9 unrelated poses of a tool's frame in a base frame.
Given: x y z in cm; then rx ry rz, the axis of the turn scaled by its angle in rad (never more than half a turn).
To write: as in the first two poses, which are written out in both.
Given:
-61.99, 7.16, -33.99, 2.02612, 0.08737, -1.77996
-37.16, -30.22, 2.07, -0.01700, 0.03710, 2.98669
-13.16, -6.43, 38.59, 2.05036, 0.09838, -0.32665
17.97, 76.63, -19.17, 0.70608, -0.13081, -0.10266
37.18, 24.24, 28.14, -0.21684, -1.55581, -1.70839
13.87, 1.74, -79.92, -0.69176, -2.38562, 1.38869
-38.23, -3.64, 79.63, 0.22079, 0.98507, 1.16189
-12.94, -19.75, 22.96, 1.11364, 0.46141, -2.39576
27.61, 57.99, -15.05, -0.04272, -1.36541, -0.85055
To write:
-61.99, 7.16, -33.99, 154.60, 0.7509, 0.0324, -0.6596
-37.16, -30.22, 2.07, 171.14, -0.0057, 0.0124, 0.9999
-13.16, -6.43, 38.59, 119.09, 0.9864, 0.0473, -0.1572
17.97, 76.63, -19.17, 41.56, 0.9734, -0.1803, -0.1415
37.18, 24.24, 28.14, 132.97, -0.0934, -0.6704, -0.7361
13.87, 1.74, -79.92, 163.05, -0.2431, -0.8383, 0.4880
-38.23, -3.64, 79.63, 88.19, 0.1434, 0.6400, 0.7549
-12.94, -19.75, 22.96, 153.66, 0.4152, 0.1720, -0.8933
27.61, 57.99, -15.05, 92.20, -0.0265, -0.8485, -0.5285

